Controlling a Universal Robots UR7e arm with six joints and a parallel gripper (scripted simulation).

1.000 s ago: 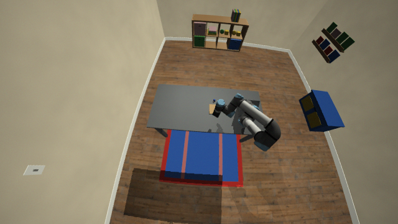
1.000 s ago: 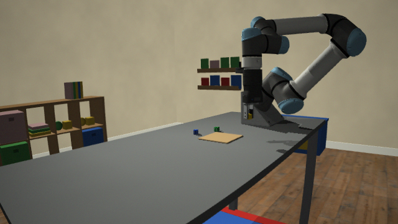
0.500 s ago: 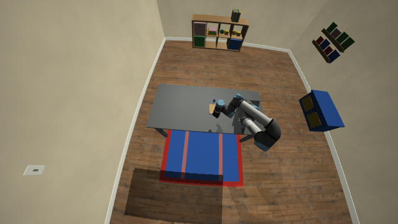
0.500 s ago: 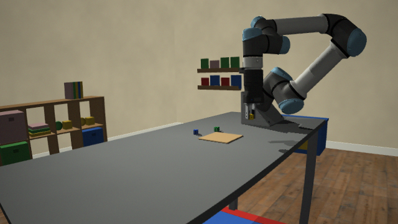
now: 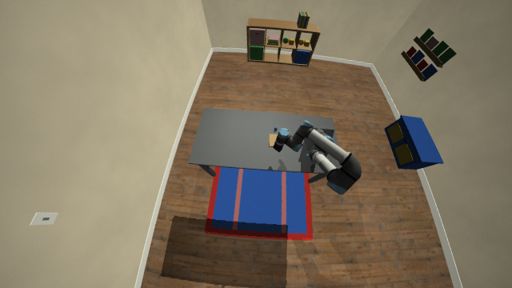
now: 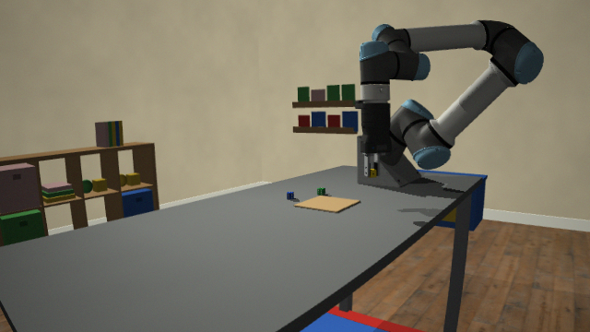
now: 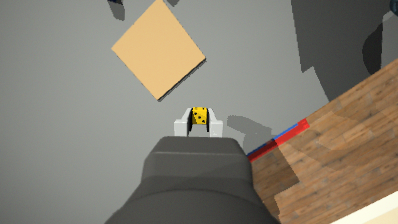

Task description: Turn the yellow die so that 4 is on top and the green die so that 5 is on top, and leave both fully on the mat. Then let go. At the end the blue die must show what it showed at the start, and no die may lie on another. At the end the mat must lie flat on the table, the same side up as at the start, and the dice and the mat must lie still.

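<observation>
Right now my hand is 1 cm above the yellow die. Also, from my hand: tan mat: 1 cm behind, 14 cm to the right, 11 cm below; blue die: 2 cm behind, 27 cm to the right, 10 cm below; green die: 11 cm behind, 22 cm to the right, 10 cm below.
</observation>
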